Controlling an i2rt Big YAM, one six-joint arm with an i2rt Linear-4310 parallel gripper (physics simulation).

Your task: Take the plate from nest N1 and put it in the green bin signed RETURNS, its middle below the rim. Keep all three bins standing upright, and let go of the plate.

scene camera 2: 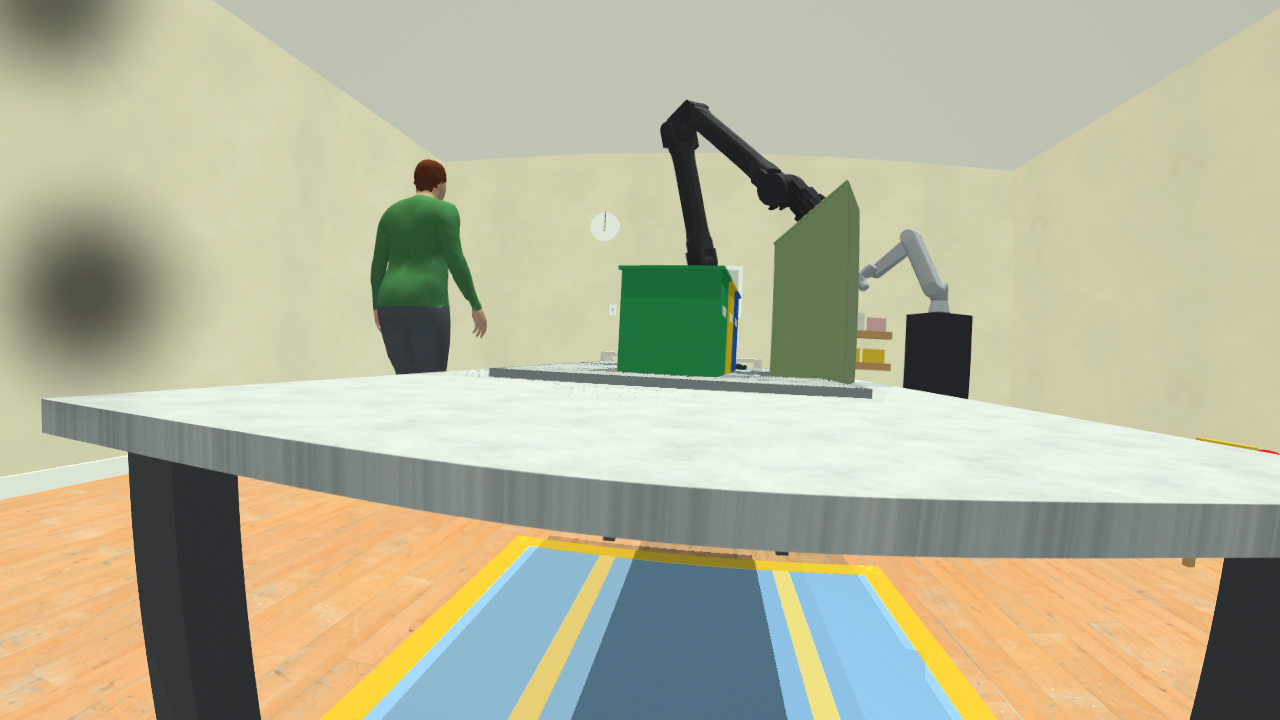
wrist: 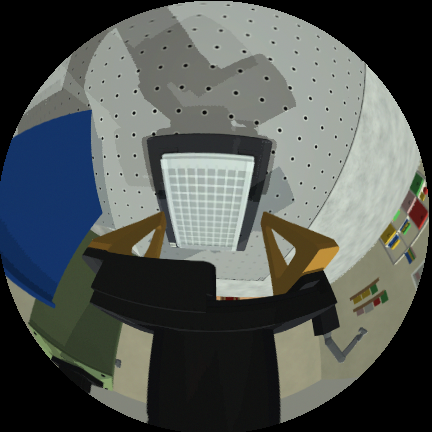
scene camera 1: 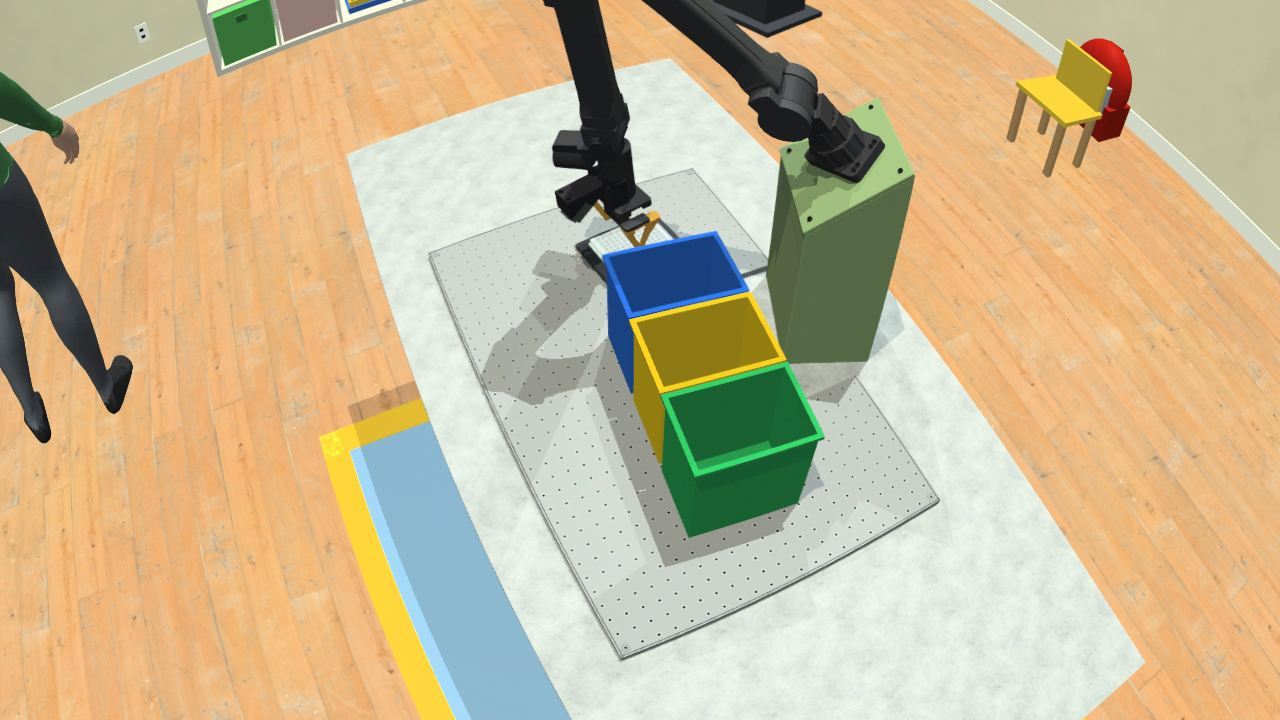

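Note:
The white gridded plate lies in a dark nest frame behind the blue bin. My gripper is open and empty, its orange fingers low at the plate's near end in the wrist view, apart on either side. Whether the fingertips are level with the plate I cannot tell. The green bin stands upright at the front of the row; its sign does not show. The yellow bin and the blue bin stand upright behind it.
The three bins stand close together on the perforated board. The green pedestal, carrying the arm's base, stands beside the bins. The blue bin stands beside the nest. A person stands beyond the table.

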